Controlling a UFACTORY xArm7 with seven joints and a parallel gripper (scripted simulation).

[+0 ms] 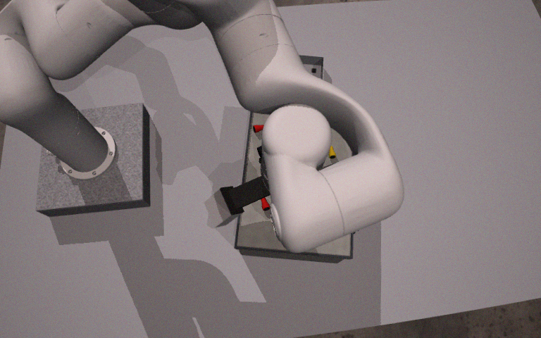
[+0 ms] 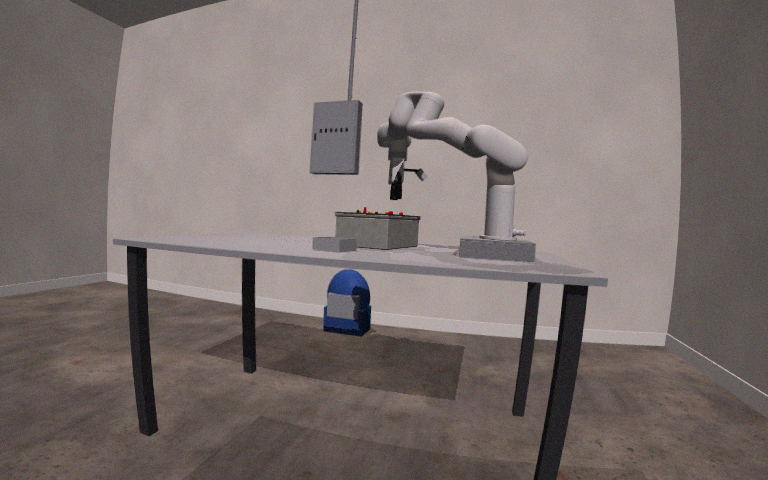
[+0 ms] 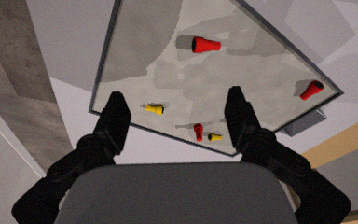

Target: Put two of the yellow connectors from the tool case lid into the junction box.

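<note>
My hand is 50 mm short of the orange connector, 120 mm to the right of it and 70 mm above it. From my hand the other things lie so: tool case: 30 mm ahead, 70 mm to the left, 110 mm below.
</note>
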